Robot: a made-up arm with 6 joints.
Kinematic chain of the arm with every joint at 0, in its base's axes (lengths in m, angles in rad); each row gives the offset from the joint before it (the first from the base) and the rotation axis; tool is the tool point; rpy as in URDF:
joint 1: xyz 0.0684 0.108 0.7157 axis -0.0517 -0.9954 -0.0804
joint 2: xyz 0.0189 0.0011 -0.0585 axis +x
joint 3: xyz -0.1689 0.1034 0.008 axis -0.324 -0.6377 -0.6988
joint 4: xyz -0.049 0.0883 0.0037 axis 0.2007 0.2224 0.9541
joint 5: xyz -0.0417 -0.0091 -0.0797 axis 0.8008 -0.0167 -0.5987
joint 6: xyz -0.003 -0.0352 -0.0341 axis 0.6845 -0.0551 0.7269
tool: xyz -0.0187 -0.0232 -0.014 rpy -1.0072 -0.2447 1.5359
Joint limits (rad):
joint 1: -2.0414..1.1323
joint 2: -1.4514..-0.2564
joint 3: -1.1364..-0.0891
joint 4: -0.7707..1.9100
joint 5: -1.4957..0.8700
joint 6: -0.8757..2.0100
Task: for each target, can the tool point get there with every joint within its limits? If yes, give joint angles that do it. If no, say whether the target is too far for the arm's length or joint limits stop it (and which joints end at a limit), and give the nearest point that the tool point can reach.
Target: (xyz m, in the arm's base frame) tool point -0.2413 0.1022 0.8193
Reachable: yes | joints -0.9071 -0.9613 -0.2100 -0.5619 -0.7250 0.1784
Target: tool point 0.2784 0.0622 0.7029
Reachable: no: joint limits stop it (at a limit: joint 1, joint 3) | nearest point 0.2037 0.0640 0.4714 | short by 0.243 m
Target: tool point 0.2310 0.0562 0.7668
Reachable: no: joint limits stop it (at a limit: joint 1, joint 2, joint 3, joint 4) | nearest point 0.1501 0.1378 0.9492 | short by 0.216 m
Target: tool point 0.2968 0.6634 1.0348
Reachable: no: too far | nearest point 0.1077 0.2339 1.0154 | short by 0.470 m
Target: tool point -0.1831 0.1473 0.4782
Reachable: yes | joints 0.1272 -0.7917 -0.8830 1.6757 -0.2224 0.8302
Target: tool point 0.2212 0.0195 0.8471
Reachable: no: joint limits stop it (at a limit: joint 1, joint 2, joint 3, joint 4) | nearest point 0.1537 0.1202 0.9623 | short by 0.167 m
